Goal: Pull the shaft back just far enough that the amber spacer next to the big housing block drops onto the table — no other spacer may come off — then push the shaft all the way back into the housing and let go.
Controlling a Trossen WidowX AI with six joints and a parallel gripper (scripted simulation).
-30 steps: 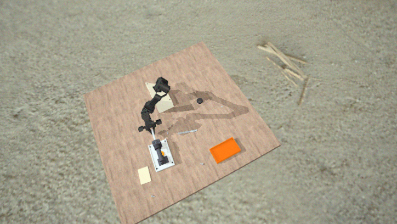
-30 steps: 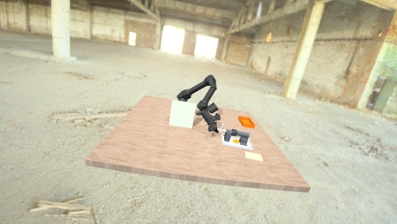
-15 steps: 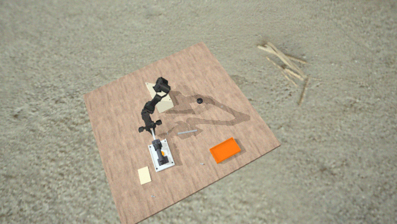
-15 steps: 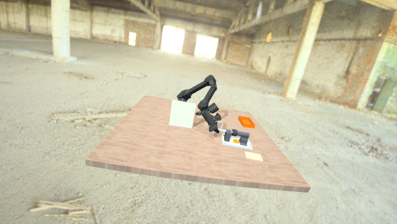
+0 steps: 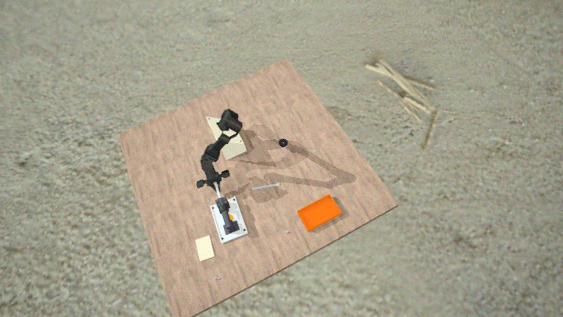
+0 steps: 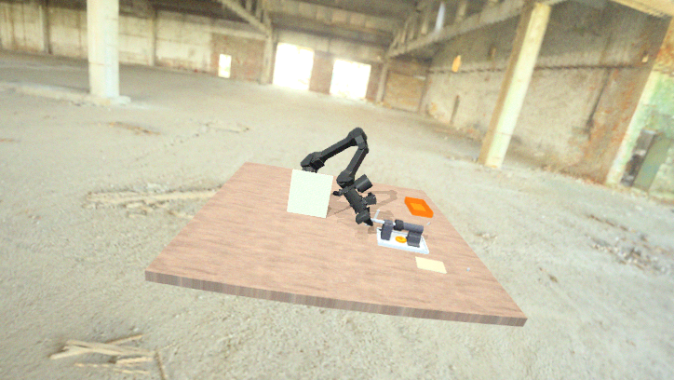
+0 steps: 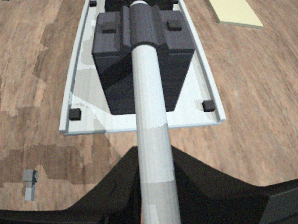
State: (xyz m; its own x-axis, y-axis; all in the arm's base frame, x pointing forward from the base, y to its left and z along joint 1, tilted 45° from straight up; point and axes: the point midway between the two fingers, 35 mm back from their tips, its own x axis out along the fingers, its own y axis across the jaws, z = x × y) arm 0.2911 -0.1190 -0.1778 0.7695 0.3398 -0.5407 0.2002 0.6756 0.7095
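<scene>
My gripper tip is now 40 mm short of the shaft, 10 mm to the left of it and 20 mm below it. Also, from my gripper tip: amber spacer 140 mm ahead, 30 mm to the right, 50 mm below; dark spacer 100 mm ahead, 20 mm to the right, 20 mm above; grey rod 100 mm ahead, 240 mm to the left, 50 mm below.
</scene>
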